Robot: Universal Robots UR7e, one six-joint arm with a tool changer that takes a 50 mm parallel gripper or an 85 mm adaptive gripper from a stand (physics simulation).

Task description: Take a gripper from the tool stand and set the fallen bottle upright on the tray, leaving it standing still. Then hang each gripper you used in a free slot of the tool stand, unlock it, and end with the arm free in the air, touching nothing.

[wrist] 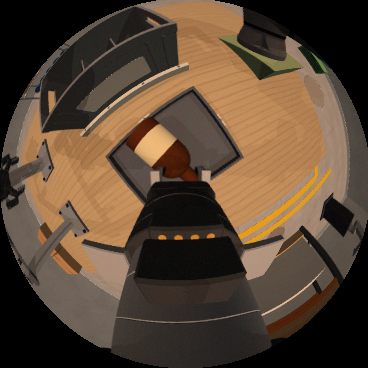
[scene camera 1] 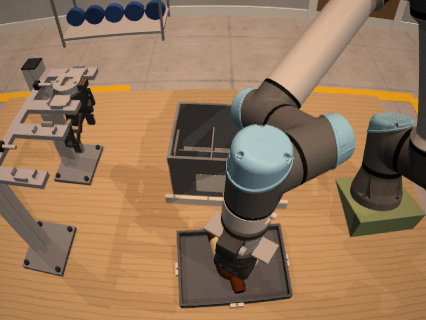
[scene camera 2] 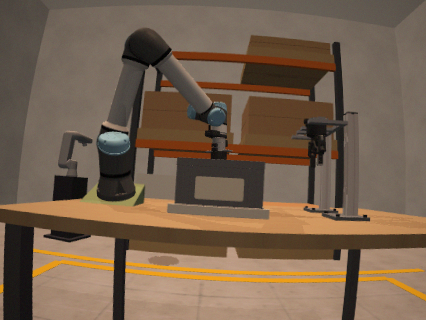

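Observation:
The brown bottle with a cream label lies on its side in the dark tray. In scene camera 1 its neck points to the tray's front; the arm covers much of it. My gripper, with two pale fingers, is on the arm and points down over the tray. It is open, its fingertips on either side of the bottle's shoulder and neck in the wrist view; contact cannot be told. The tool stand holds a black gripper.
A dark divided crate stands behind the tray, with a pale strip along its front. The arm's base stands on a green block to the right in scene camera 1.

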